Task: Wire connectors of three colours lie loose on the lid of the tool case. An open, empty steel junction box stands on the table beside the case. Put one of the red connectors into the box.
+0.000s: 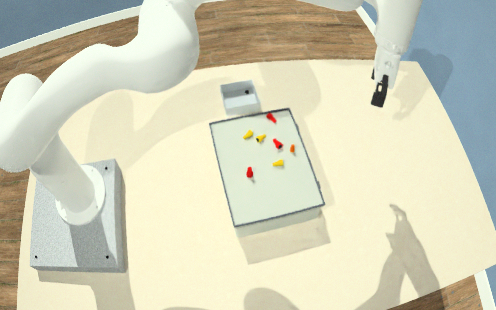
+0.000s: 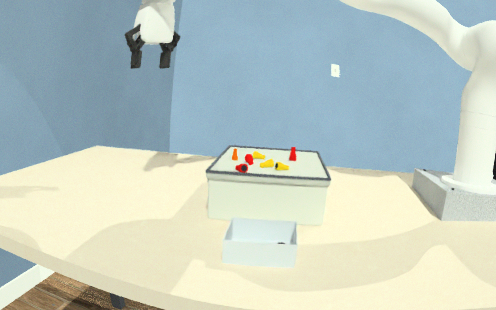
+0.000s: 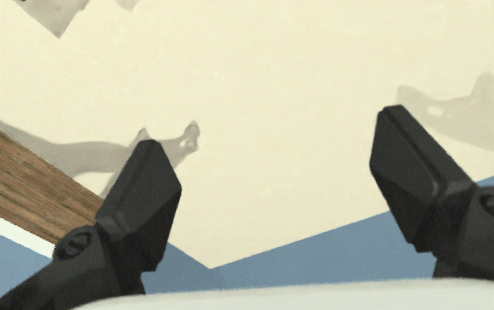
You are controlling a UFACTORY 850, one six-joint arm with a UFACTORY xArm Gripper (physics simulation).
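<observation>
My gripper (image 1: 379, 99) (image 2: 150, 66) (image 3: 267, 151) is open and empty, high above the table and well to one side of the case. Three red connectors are on the pale lid of the tool case (image 1: 272, 197) (image 2: 265, 200). One red connector (image 1: 271, 118) (image 2: 242, 168) lies near the lid edge beside the box. Another red connector (image 1: 278, 144) (image 2: 249, 159) lies near the orange one. A third red connector (image 1: 249, 172) (image 2: 293, 154) stands upright, apart from the others. The open steel box (image 1: 243, 108) (image 2: 259, 254) stands beside the case and holds no connector.
Three yellow connectors (image 1: 248, 134) (image 1: 260, 138) (image 1: 278, 163) lie among the red ones on the lid. A small orange connector (image 1: 292, 148) (image 2: 235, 154) is upright near the lid's side edge. The arm's grey base block (image 1: 50, 240) (image 2: 465, 210) stands across the table (image 1: 175, 210) from the gripper.
</observation>
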